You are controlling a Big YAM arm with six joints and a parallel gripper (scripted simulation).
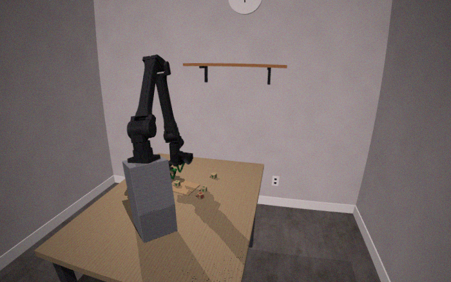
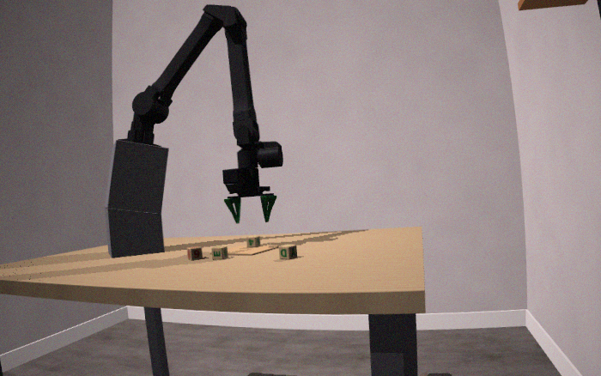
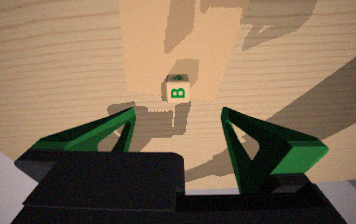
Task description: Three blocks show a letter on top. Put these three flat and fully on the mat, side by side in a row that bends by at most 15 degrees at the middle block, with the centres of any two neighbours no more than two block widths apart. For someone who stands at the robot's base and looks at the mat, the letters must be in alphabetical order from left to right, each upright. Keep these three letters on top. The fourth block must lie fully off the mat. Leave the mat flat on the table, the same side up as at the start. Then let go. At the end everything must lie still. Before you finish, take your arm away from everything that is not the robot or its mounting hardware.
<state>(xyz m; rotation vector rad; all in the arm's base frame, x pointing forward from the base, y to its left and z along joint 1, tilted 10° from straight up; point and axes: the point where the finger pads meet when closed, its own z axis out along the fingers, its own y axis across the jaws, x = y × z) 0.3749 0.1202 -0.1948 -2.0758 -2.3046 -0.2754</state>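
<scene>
My hand is 200 mm short of the green-lettered block, 160 mm to the left of it and 70 mm above it. From my hand the other things lie so: dark block (60 mm below); then pale mat (80 mm below, 50 mm to the right, 10 mm ahead).
</scene>
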